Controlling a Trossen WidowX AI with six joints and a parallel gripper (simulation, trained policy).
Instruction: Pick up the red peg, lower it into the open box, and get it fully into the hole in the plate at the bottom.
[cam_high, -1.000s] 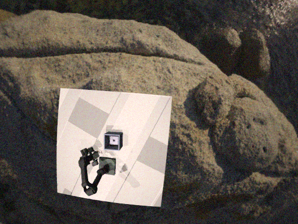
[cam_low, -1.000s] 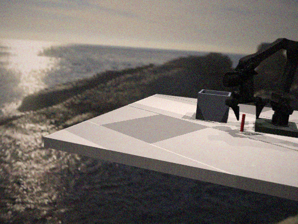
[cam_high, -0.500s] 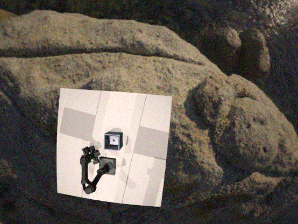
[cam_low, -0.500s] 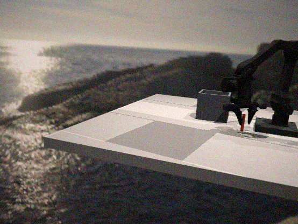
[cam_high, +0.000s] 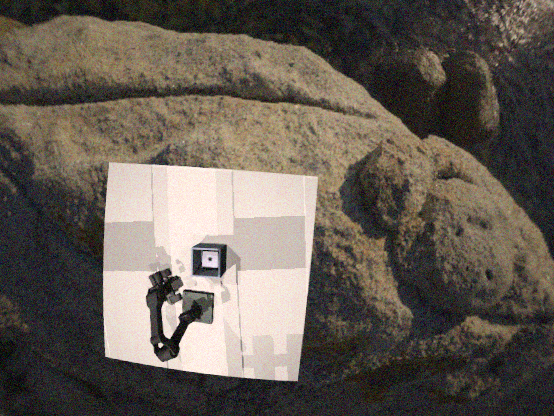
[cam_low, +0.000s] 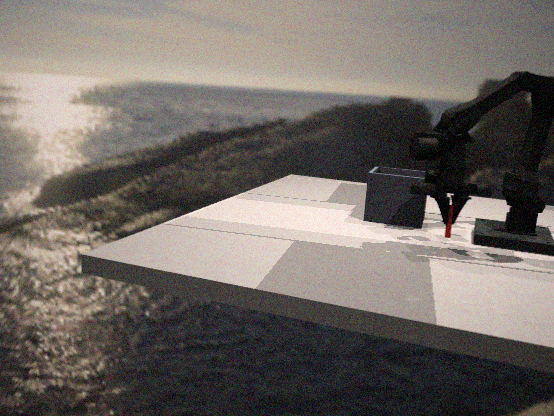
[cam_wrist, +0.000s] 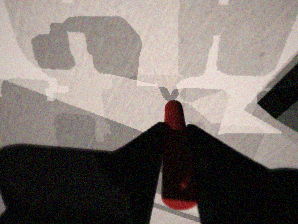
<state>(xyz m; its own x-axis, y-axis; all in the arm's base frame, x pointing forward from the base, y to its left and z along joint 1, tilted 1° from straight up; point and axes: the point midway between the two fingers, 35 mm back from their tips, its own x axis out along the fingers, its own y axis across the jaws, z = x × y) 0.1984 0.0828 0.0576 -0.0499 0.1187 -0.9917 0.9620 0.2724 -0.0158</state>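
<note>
Now: gripper tip 23 cm to the left of the plate and 11 cm short of it. Round my gripper tip: red peg (1 cm above).
</note>
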